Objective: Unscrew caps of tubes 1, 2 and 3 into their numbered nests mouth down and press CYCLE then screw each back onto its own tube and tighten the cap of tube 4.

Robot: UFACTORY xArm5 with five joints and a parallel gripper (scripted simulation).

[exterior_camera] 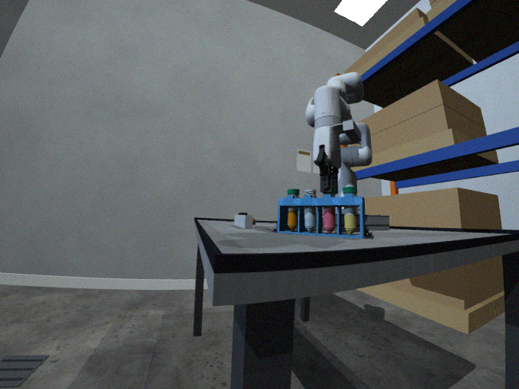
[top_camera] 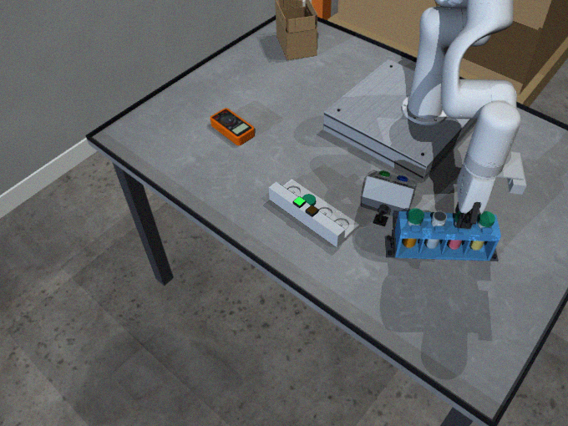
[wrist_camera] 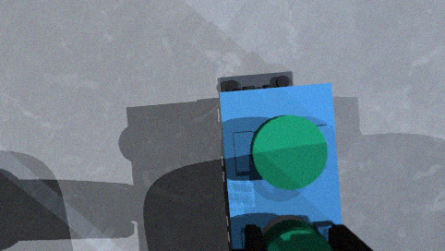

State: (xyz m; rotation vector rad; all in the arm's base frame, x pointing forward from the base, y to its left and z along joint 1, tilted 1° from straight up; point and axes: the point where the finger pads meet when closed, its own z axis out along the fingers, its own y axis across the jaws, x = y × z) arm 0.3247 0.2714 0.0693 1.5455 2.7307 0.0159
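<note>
My gripper is now 3 cm short of the threaded neck, 4 cm to the left of it and 1 cm above it. Also, from my hand: green key (5 cm behind, 23 cm to the right, 6 cm below); blue key (6 cm behind, 18 cm to the right, 6 cm below); key housing (4 cm behind, 21 cm to the right, 8 cm below).
</note>
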